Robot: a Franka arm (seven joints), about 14 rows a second.
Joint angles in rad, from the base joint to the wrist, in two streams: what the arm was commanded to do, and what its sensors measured. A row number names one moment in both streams.
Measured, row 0: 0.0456, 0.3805, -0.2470, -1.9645, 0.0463, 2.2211, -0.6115
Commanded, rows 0 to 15: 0.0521, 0.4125, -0.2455, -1.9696, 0.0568, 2.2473, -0.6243; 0.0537, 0.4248, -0.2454, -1.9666, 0.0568, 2.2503, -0.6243; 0.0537, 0.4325, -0.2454, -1.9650, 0.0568, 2.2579, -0.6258; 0.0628, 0.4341, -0.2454, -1.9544, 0.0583, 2.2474, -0.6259; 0.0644, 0.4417, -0.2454, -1.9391, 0.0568, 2.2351, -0.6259; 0.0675, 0.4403, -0.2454, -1.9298, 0.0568, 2.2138, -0.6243; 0.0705, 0.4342, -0.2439, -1.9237, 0.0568, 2.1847, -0.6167; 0.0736, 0.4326, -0.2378, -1.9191, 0.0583, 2.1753, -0.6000; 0.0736, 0.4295, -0.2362, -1.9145, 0.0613, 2.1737, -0.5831; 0.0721, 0.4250, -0.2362, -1.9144, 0.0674, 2.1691, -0.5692; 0.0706, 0.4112, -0.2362, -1.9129, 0.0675, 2.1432, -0.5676; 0.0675, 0.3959, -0.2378, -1.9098, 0.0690, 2.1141, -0.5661; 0.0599, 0.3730, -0.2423, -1.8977, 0.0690, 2.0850, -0.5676; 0.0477, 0.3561, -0.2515, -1.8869, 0.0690, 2.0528, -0.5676; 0.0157, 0.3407, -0.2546, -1.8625, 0.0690, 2.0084, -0.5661; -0.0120, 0.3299, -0.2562, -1.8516, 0.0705, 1.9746, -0.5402
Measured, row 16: 0.0448, 0.3805, -0.2549, -1.8721, 0.0577, 2.0495, -0.5601
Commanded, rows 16 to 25: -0.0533, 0.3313, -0.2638, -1.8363, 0.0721, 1.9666, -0.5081; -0.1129, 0.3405, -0.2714, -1.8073, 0.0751, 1.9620, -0.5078; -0.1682, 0.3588, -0.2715, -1.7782, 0.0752, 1.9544, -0.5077; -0.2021, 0.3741, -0.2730, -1.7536, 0.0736, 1.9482, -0.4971; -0.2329, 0.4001, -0.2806, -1.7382, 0.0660, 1.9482, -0.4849; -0.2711, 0.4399, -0.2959, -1.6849, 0.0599, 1.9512, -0.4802; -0.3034, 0.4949, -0.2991, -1.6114, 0.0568, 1.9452, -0.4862; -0.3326, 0.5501, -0.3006, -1.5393, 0.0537, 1.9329, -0.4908; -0.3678, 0.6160, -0.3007, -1.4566, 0.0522, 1.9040, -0.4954; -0.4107, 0.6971, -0.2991, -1.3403, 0.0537, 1.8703, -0.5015
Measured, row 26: -0.3480, 0.5138, -0.3080, -1.5949, 0.0550, 1.9570, -0.5139
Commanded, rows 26 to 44: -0.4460, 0.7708, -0.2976, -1.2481, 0.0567, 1.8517, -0.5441; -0.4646, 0.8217, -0.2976, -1.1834, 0.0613, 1.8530, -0.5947; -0.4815, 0.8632, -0.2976, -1.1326, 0.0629, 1.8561, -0.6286; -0.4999, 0.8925, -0.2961, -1.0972, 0.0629, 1.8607, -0.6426; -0.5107, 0.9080, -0.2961, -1.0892, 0.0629, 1.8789, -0.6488; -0.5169, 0.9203, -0.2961, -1.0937, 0.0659, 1.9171, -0.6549; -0.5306, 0.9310, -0.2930, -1.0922, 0.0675, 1.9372, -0.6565; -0.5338, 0.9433, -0.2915, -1.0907, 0.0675, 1.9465, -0.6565; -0.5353, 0.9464, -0.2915, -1.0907, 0.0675, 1.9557, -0.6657; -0.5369, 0.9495, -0.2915, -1.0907, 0.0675, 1.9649, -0.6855; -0.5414, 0.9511, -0.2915, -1.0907, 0.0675, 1.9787, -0.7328; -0.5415, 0.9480, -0.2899, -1.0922, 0.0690, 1.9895, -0.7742; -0.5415, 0.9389, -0.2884, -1.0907, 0.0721, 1.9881, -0.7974; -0.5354, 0.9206, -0.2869, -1.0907, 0.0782, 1.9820, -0.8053; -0.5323, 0.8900, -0.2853, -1.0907, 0.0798, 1.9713, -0.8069; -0.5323, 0.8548, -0.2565, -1.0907, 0.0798, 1.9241, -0.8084; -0.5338, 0.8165, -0.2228, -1.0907, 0.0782, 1.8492, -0.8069; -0.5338, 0.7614, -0.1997, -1.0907, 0.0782, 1.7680, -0.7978; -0.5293, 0.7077, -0.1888, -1.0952, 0.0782, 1.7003, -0.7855
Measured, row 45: -0.5204, 0.8362, -0.2349, -1.0627, 0.0682, 1.8213, -0.7819
